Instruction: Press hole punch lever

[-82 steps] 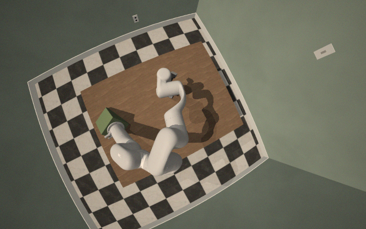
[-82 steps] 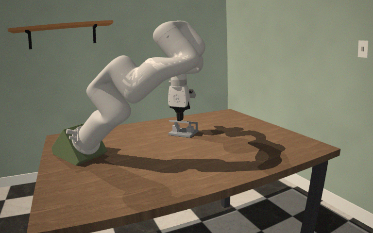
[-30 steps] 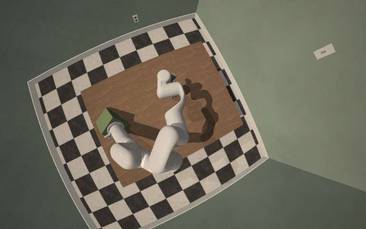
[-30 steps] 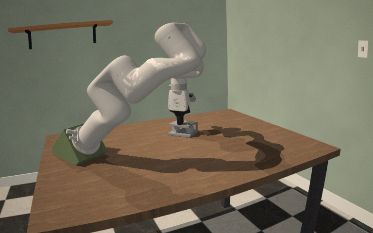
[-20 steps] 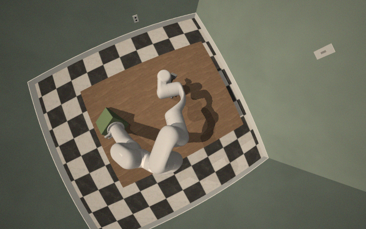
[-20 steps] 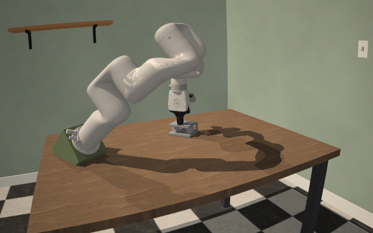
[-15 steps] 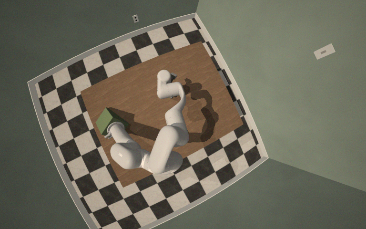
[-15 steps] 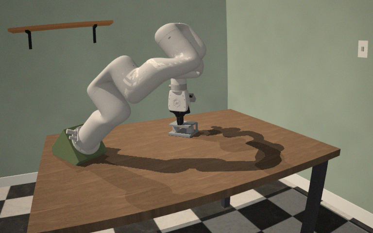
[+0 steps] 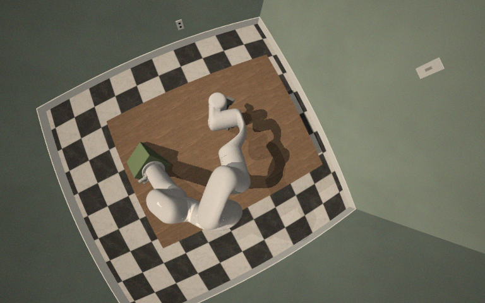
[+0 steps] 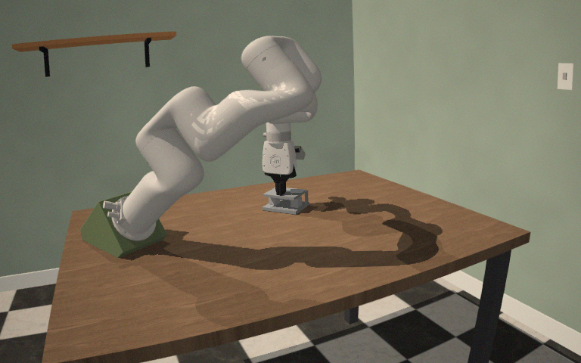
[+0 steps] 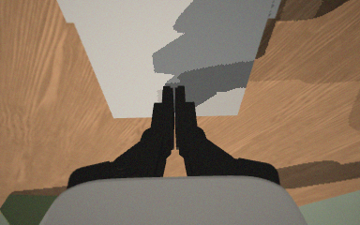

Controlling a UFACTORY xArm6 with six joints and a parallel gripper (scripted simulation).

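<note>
Now: hand 3 cm short of the hole punch, 2 cm to the right of it and 5 cm above it.
</note>
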